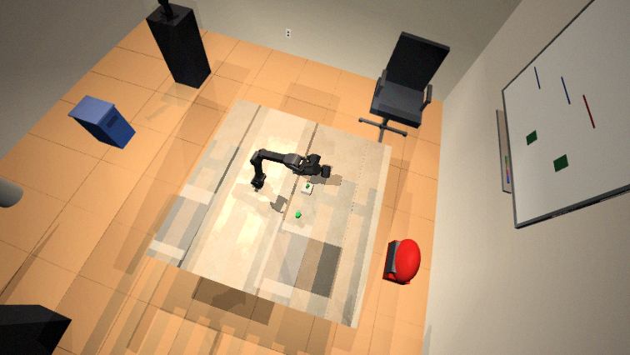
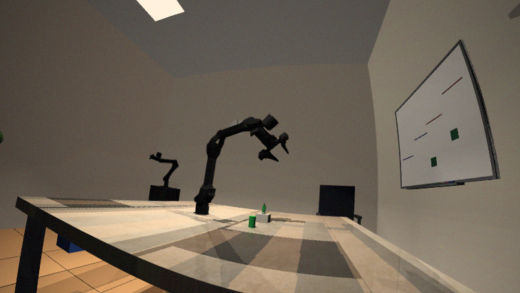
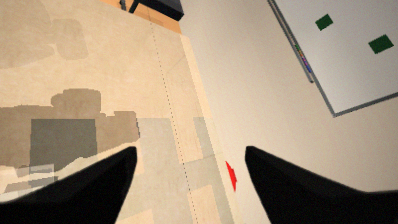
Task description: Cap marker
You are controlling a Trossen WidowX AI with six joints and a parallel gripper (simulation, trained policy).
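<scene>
Right now my gripper tip is 32 cm above the green cap, 21 cm to the left of it and 8 cm past it. The rest, counted from my gripper tip: green marker (27 cm below, 8 cm behind, 1 cm to the right); then holder block (32 cm below, 8 cm behind, 1 cm to the right).
</scene>
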